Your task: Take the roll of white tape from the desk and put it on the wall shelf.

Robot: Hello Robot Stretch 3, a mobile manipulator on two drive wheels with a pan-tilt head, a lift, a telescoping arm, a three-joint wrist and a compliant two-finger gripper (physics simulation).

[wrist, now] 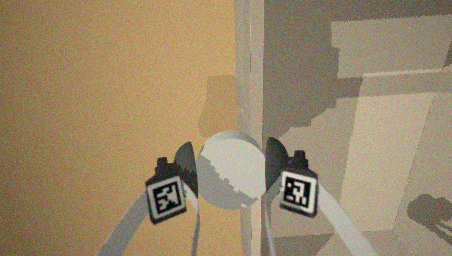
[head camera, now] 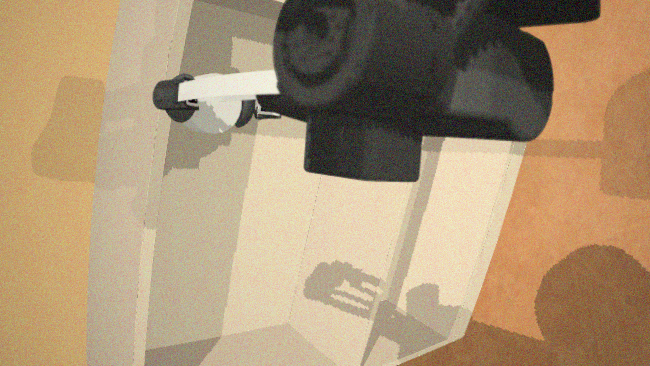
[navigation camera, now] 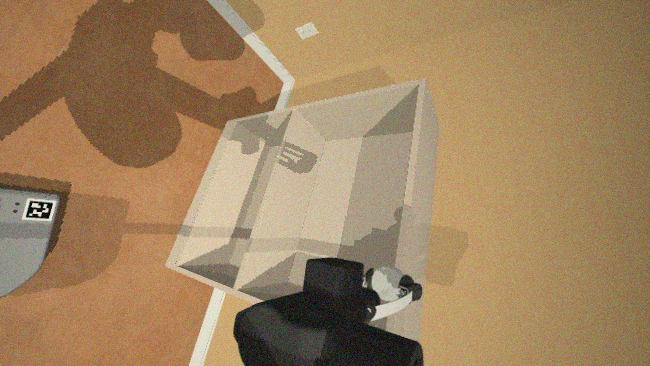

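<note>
The roll of white tape (head camera: 215, 120) (navigation camera: 384, 281) (wrist: 231, 172) shows as a round, pale disc, partly in shadow. My gripper (head camera: 215, 107) (navigation camera: 391, 284) (wrist: 231, 158) is shut on it, with one dark fingertip pad against each side. A cream, open-fronted shelf unit (head camera: 120, 210) (navigation camera: 425, 150) (wrist: 255, 75) with compartments lies behind the roll in the views. In the wrist view the roll overlaps the unit's long outer edge and the yellow wall. I cannot tell how far the roll is from the unit. The desk does not show.
The dark wrist (head camera: 365, 75) (navigation camera: 330, 320) covers part of the shelf unit. The grey robot base (navigation camera: 22, 220) is at the left of the navigation view. A white baseboard (navigation camera: 206, 327) and a wall outlet (navigation camera: 307, 31) also show.
</note>
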